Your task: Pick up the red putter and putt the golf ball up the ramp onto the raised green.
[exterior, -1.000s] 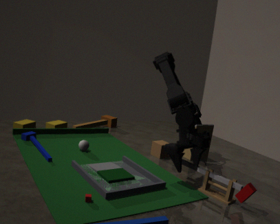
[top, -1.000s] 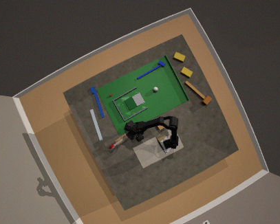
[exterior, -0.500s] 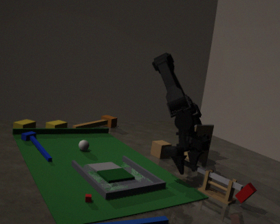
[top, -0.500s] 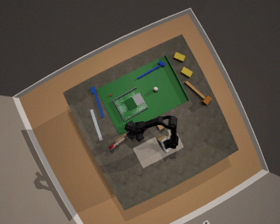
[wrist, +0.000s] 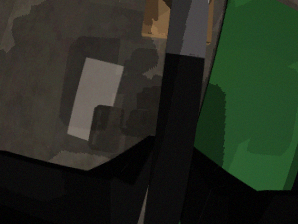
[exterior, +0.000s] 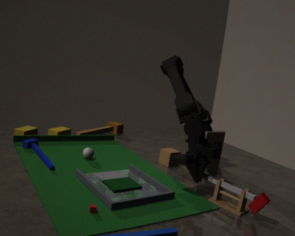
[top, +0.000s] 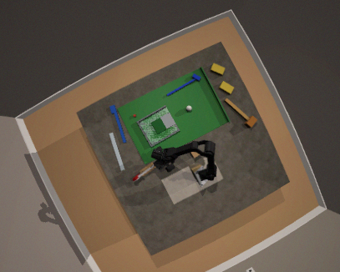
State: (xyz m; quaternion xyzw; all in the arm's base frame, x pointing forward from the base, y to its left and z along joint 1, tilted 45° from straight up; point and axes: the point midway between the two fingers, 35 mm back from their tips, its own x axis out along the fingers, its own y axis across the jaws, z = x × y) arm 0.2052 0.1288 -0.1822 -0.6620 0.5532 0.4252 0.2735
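Right now the red putter is 11 cm to the left of my gripper tip, 3 cm behind it and 3 cm above it. From my gripper tip the other things lie so: green mat (28 cm ahead, 21 cm to the right, 3 cm below); pale bar (30 cm to the left, 18 cm ahead, 3 cm below); tan block (25 cm to the right, 4 cm behind).
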